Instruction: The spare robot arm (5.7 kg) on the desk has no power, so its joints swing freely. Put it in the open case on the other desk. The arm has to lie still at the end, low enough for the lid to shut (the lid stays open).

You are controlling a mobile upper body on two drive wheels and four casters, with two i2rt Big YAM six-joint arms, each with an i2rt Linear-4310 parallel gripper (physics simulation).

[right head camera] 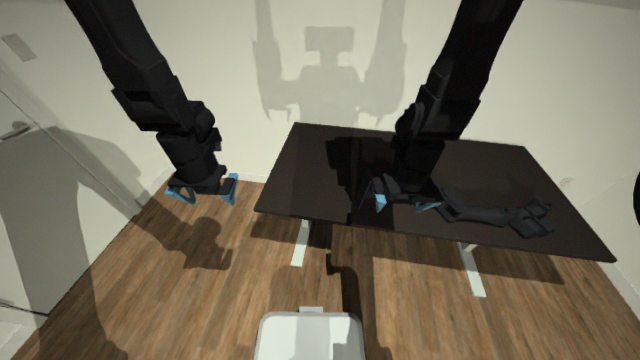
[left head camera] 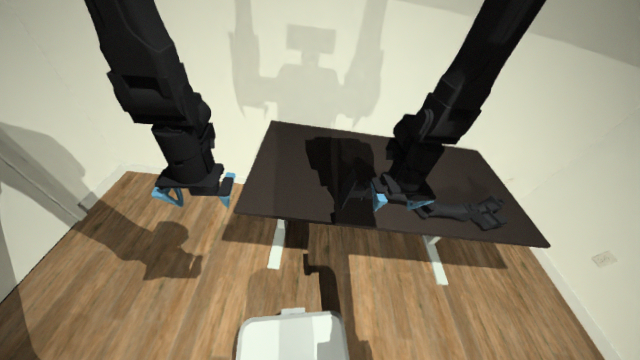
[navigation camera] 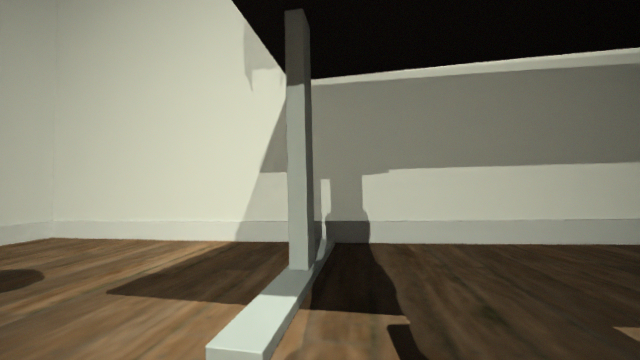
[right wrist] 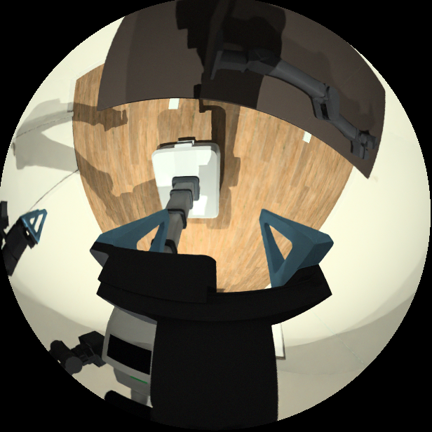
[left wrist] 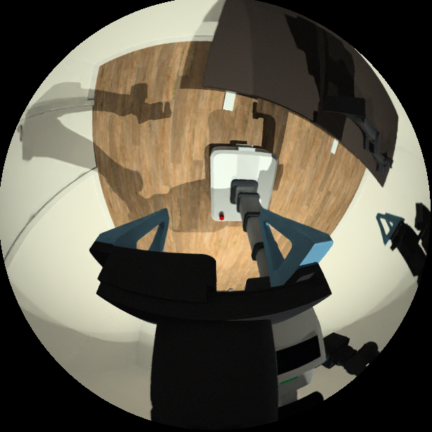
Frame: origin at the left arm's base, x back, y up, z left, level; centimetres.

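Seen in the pictures: left gripper, fingertip midpoint: (right head camera: 213, 203) (left head camera: 205, 205); right gripper, fingertip midpoint: (right head camera: 396, 210) (left head camera: 391, 208).
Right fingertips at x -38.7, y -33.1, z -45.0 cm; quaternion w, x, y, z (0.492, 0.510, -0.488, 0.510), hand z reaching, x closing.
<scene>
A point is followed by its place in that frame.
The dark spare arm (left head camera: 450, 210) (right head camera: 480, 215) (right wrist: 300, 80) lies stretched out on the dark brown desk (left head camera: 280, 170) @[x -89.4, y -69.0, z -15.1 cm] (right head camera: 300, 170) @[x -89.6, y -69.0, z -15.5 cm] (left wrist: 250, 55) (right wrist: 150, 75). In the right wrist view its base end is in shadow at the upper middle, and its far end is near the desk's right end. My left gripper (left head camera: 204, 204) @[x -39.7, y -32.4, z 0.2 cm] (right head camera: 212, 202) @[x -39.7, y -32.4, z 0.2 cm] (left wrist: 213, 213) is open and empty, left of the desk in the head views. My right gripper (left head camera: 395, 206) @[x -38.7, y -33.1, z -45.0 cm] (right head camera: 399, 209) @[x -38.7, y -33.1, z -45.0 cm] (right wrist: 214, 213) is open and empty; in the head views it overlaps the desk and hides part of the spare arm. The orange case does not show.
My white wheeled base (left head camera: 292, 337) @[x -22.1, y -115.0, z -21.9 cm] (right head camera: 310, 337) @[x -21.2, y -115.0, z -22.6 cm] (left wrist: 235, 167) (right wrist: 207, 165) stands in front of the desk. A pale desk leg (navigation camera: 298, 175) @[x -95.2, y -114.9, z -15.3 cm] with a long foot (navigation camera: 255, 320) is close ahead in the navigation view. Walls stand behind the desk and beside its right end.
</scene>
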